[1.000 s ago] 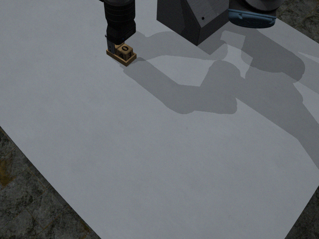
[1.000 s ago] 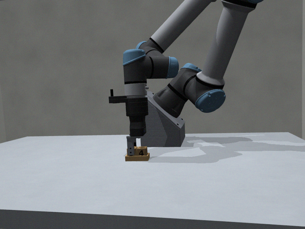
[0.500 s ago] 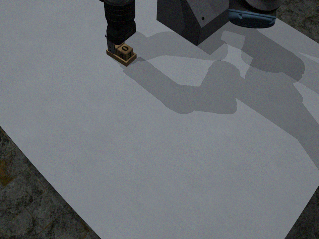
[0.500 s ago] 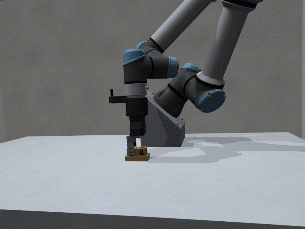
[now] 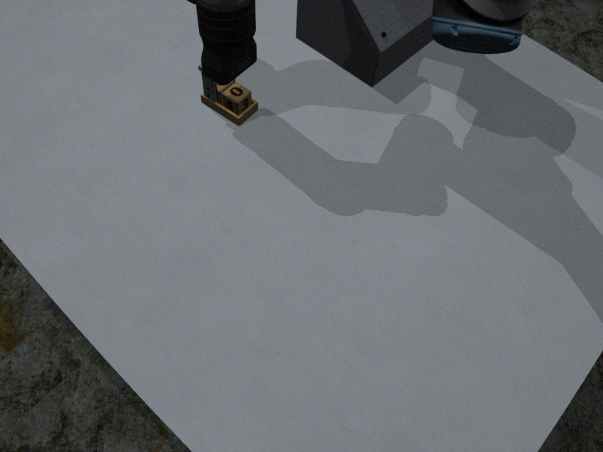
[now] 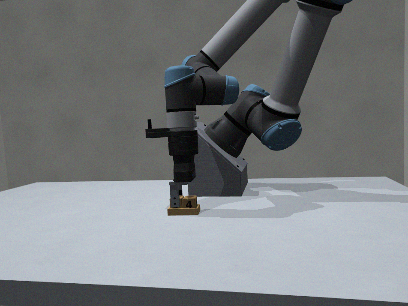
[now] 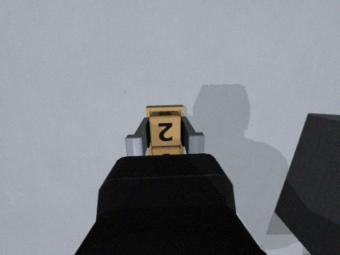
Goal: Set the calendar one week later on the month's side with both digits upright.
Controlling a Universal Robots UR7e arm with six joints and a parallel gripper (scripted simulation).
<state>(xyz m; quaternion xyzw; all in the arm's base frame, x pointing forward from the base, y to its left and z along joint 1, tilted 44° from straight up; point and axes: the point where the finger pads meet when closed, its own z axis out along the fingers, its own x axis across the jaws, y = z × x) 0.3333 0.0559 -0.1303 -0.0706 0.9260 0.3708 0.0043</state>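
Now: hand 2 cm to the right of the wooden tray and 3 cm above it.
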